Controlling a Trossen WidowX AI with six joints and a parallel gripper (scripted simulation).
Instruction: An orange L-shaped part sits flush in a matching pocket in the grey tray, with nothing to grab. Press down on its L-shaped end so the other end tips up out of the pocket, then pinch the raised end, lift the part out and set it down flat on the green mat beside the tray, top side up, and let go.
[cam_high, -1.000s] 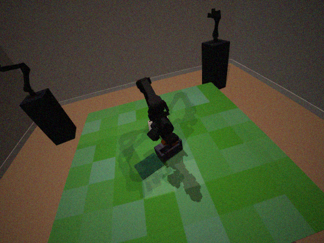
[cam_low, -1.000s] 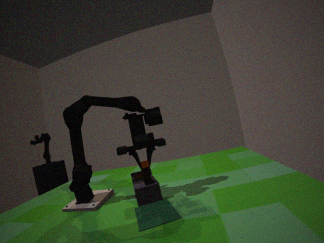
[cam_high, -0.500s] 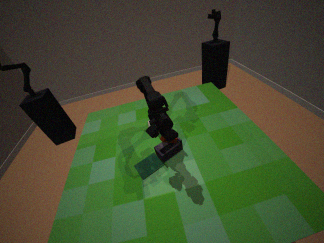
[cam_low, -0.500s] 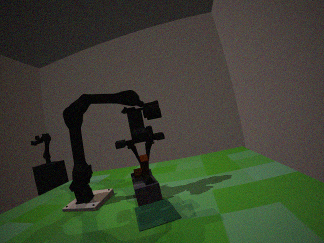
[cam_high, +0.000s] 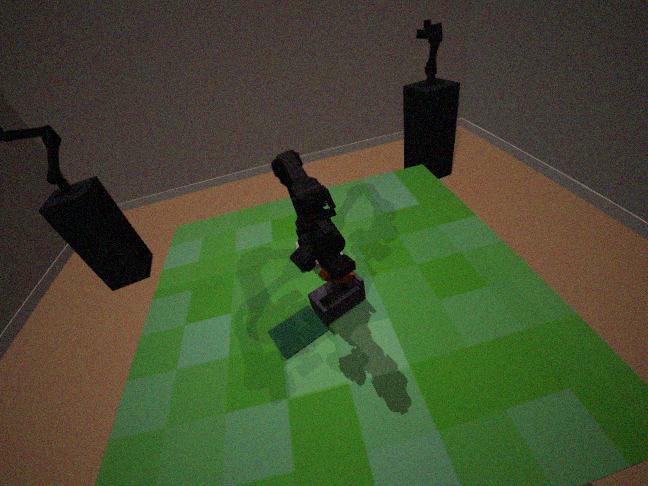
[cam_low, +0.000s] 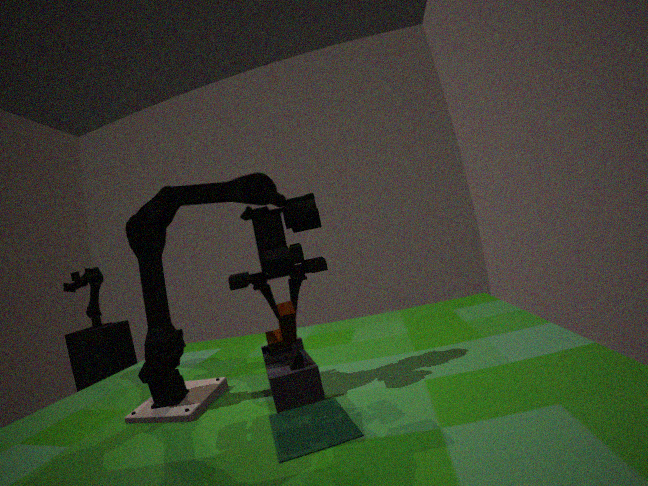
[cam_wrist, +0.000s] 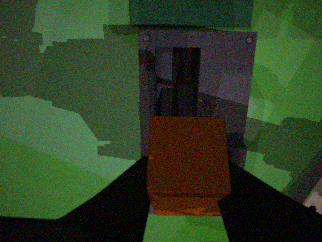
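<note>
Now: the green mat 20 mm ahead of my gripper tip, 140 mm to the right of it and 170 mm below it. The rest, counted from my gripper tip: orange L-shaped part 20 mm behind, 30 mm to the left, 30 mm below.
</note>
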